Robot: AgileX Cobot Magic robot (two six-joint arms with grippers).
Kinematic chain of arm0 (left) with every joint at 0, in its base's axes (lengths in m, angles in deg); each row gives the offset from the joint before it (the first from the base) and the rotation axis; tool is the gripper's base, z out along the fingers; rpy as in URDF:
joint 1: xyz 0 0 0.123 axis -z
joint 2: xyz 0 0 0 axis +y
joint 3: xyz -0.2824 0 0.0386 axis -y
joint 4: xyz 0.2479 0 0.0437 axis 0.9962 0 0.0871
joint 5: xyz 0 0 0 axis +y
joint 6: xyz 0.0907 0 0.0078 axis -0.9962 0 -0.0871
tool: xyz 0 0 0 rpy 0 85 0
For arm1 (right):
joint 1: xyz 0 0 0.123 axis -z
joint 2: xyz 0 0 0 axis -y
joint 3: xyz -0.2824 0 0.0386 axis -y
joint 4: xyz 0.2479 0 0.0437 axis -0.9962 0 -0.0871
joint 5: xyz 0 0 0 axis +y
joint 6: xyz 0.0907 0 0.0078 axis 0.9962 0 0.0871
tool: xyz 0 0 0 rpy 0 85 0
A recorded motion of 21 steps. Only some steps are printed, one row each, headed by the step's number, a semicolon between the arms.
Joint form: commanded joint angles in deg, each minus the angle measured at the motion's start. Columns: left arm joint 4, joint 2, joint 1, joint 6, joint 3, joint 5; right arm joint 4, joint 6, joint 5, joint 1, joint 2, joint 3.
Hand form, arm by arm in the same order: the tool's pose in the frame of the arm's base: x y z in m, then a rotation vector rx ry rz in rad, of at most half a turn. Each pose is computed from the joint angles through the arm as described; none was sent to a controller.
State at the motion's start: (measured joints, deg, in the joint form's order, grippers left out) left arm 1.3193 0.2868 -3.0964 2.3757 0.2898 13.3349; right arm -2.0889 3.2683 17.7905 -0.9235 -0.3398 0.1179
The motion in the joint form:
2: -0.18 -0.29 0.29 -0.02 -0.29 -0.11; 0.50 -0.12 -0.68 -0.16 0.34 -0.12
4: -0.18 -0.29 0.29 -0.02 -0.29 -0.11; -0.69 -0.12 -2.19 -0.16 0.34 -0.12
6: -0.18 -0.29 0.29 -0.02 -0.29 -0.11; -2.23 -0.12 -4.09 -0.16 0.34 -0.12
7: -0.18 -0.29 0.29 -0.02 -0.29 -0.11; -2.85 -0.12 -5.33 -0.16 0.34 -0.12
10: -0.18 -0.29 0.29 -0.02 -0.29 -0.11; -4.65 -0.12 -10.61 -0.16 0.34 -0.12
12: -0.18 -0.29 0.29 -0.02 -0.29 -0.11; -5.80 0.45 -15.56 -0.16 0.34 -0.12
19: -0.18 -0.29 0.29 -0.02 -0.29 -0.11; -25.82 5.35 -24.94 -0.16 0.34 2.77
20: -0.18 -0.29 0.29 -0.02 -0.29 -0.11; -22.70 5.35 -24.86 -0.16 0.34 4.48
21: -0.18 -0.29 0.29 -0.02 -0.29 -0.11; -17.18 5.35 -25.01 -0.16 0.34 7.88
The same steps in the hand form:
2: 0.0555 0.0031 0.1921 -0.0640 1.7131 0.0241; 0.0545 0.0018 0.1861 0.0499 1.7821 0.0795
4: 0.0555 0.0031 0.1921 -0.0640 1.7131 0.0241; 0.0549 0.0022 0.1884 0.0632 1.7554 0.0993
6: 0.0555 0.0031 0.1921 -0.0640 1.7131 0.0241; 0.0554 0.0027 0.1914 0.0809 1.7217 0.1241
7: 0.0555 0.0031 0.1921 -0.0640 1.7131 0.0241; 0.0557 0.0028 0.1934 0.0884 1.6997 0.1337
10: 0.0555 0.0031 0.1921 -0.0640 1.7131 0.0241; 0.0564 0.0024 0.2018 0.1115 1.6065 0.1593
12: 0.0555 0.0031 0.1921 -0.0640 1.7131 0.0241; 0.0564 0.0016 0.2096 0.1355 1.5188 0.1809
19: 0.0555 0.0031 0.1921 -0.0640 1.7131 0.0241; 0.0512 -0.0043 0.2399 0.4538 1.2621 0.5154
20: 0.0555 0.0031 0.1921 -0.0640 1.7131 0.0241; 0.0487 -0.0037 0.2500 0.4047 1.2423 0.4793
21: 0.0555 0.0031 0.1921 -0.0640 1.7131 0.0241; 0.0427 -0.0029 0.2701 0.3203 1.1933 0.4127

